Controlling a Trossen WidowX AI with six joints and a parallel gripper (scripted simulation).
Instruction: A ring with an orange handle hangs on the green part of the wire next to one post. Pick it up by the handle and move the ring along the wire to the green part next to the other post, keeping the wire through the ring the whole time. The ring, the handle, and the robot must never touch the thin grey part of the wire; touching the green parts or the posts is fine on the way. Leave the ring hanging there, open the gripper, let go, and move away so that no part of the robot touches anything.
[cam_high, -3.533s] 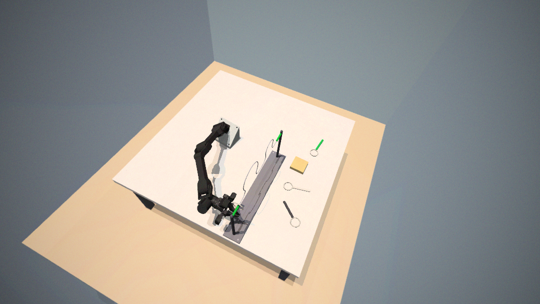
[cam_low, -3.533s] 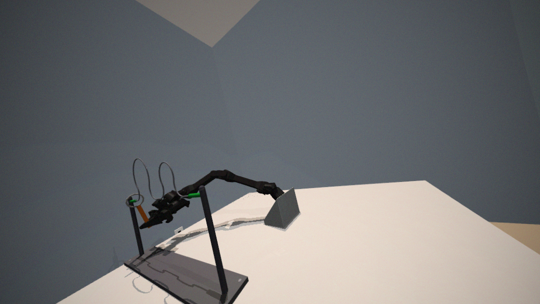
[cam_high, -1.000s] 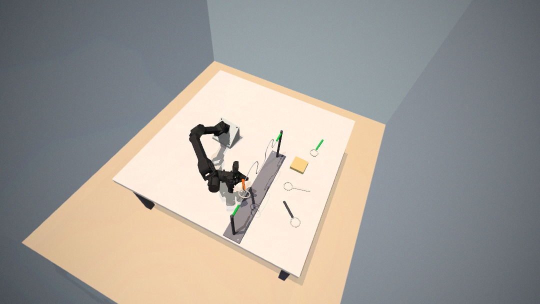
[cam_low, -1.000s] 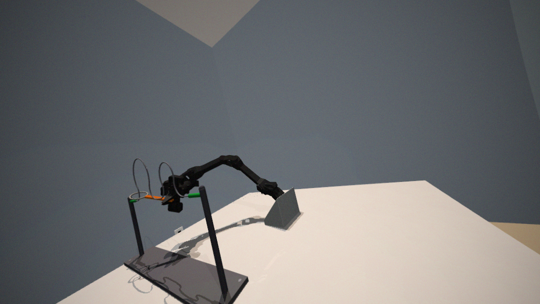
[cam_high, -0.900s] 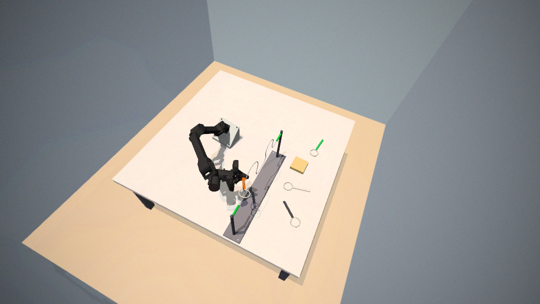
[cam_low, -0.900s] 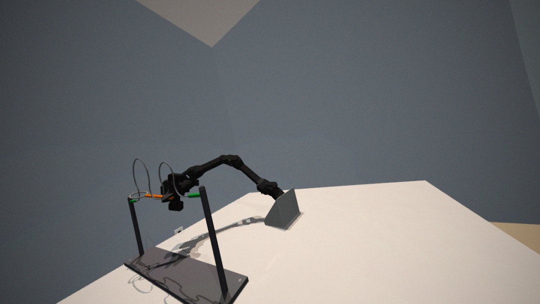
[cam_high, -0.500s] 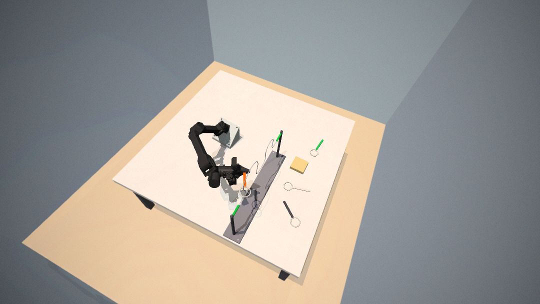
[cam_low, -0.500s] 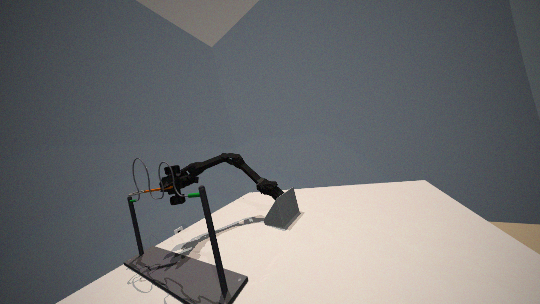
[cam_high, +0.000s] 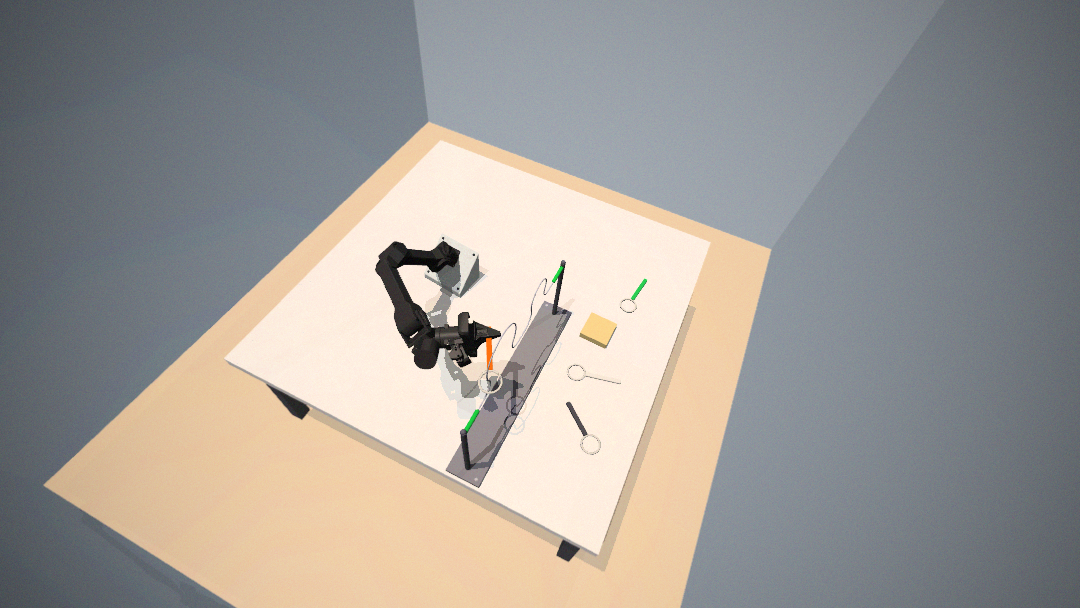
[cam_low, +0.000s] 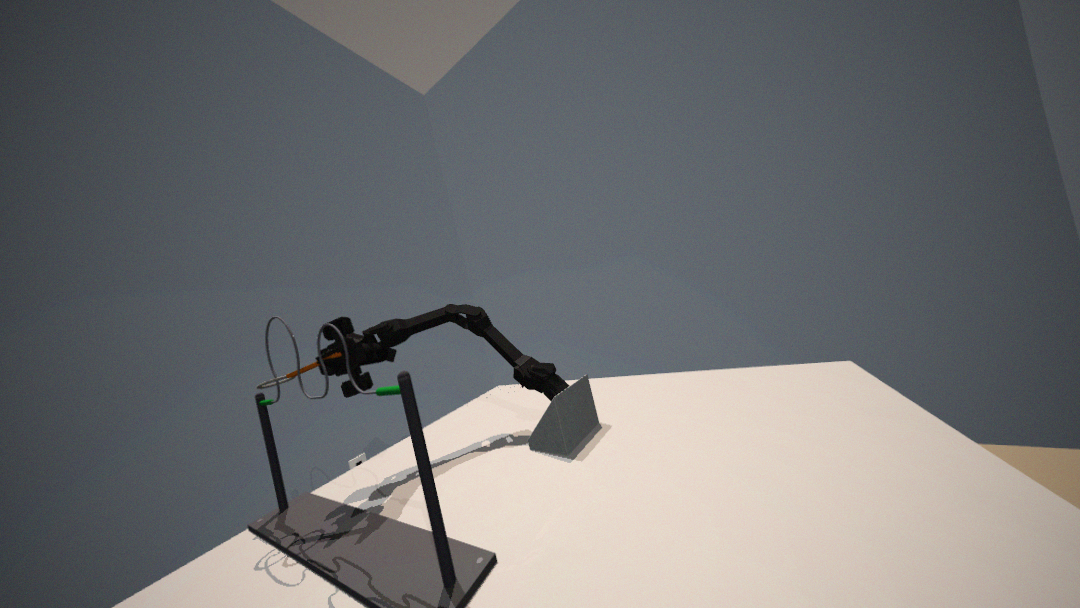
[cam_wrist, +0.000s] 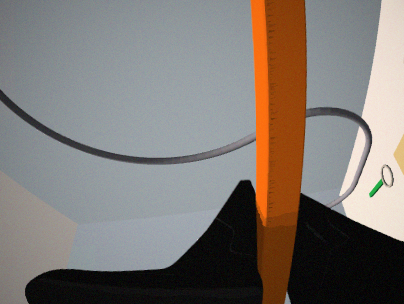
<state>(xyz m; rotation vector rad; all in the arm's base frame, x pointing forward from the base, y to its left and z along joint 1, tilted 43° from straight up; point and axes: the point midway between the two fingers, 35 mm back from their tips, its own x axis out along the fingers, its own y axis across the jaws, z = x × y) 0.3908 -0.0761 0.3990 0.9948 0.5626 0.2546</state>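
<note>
The ring with orange handle lies 8 cm to the right of my gripper tip, 2 cm below it and 2 cm ahead of it. From my gripper tip the other things lie so: white-handled ring (34 cm below, 23 cm ahead, 21 cm to the left); black-handled ring (34 cm below, 30 cm ahead, 2 cm to the left); tan block (37 cm to the left, 34 cm below, 17 cm ahead).
</note>
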